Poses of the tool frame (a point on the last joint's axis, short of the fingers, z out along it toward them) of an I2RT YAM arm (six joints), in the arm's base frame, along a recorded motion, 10 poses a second.
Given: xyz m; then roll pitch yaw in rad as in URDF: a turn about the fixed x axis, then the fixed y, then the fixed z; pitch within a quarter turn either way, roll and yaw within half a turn.
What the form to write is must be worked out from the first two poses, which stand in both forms.
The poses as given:
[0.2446 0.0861 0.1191 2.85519 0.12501 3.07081]
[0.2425 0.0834 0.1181 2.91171 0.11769 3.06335]
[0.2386 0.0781 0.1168 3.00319 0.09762 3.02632]
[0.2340 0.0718 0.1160 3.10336 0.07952 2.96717]
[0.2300 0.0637 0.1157 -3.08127 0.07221 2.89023]
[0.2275 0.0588 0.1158 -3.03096 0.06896 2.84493]
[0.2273 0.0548 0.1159 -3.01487 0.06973 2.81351]
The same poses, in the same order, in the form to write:
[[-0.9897 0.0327 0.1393], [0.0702 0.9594 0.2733], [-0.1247 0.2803 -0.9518]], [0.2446 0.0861 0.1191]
[[-0.9900 0.0494 0.1318], [0.0776 0.9728 0.2182], [-0.1174 0.2263 -0.9670]], [0.2425 0.0834 0.1181]
[[-0.9886 0.1006 0.1118], [0.1145 0.9854 0.1259], [-0.0975 0.1373 -0.9857]], [0.2386 0.0781 0.1168]
[[-0.9817 0.1704 0.0848], [0.1730 0.9846 0.0239], [-0.0794 0.0381 -0.9961]], [0.2340 0.0718 0.1160]
[[-0.9661 0.2525 0.0548], [0.2481 0.9657 -0.0763], [-0.0721 -0.0601 -0.9956]], [0.2300 0.0637 0.1157]
[[-0.9540 0.2978 0.0332], [0.2916 0.9482 -0.1256], [-0.0689 -0.1101 -0.9915]], [0.2275 0.0588 0.1158]
[[-0.9444 0.3280 0.0247], [0.3214 0.9362 -0.1419], [-0.0697 -0.1261 -0.9896]], [0.2273 0.0548 0.1159]

